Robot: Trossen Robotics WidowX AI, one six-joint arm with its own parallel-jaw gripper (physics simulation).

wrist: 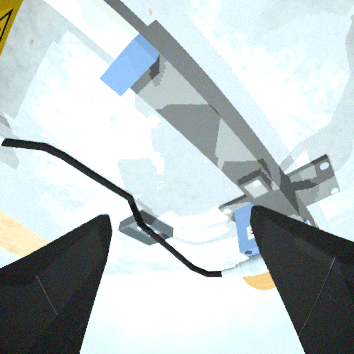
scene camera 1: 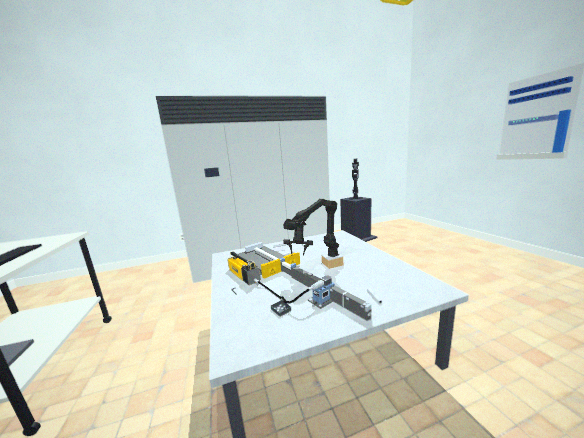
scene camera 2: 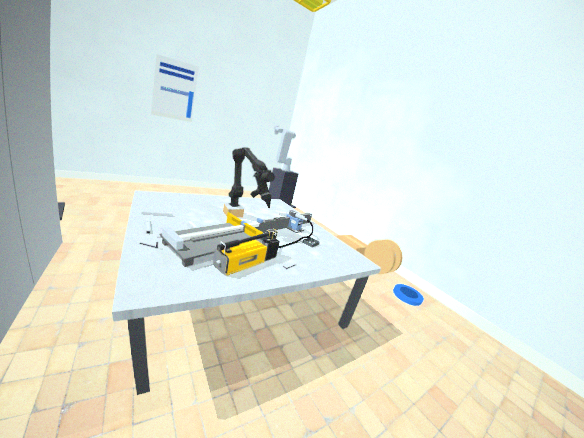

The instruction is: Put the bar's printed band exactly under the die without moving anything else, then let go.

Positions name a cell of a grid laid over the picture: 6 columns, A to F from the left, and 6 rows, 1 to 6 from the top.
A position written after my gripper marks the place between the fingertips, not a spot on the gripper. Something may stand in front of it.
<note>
My gripper (wrist: D4) is open and holds nothing. Also in view: a pale white bar (wrist: B1). I also see a clamp station (scene camera 2: C4).
The clamp station is seen too in the wrist view (wrist: C2) and in scene camera 1 (scene camera 1: C4).
</note>
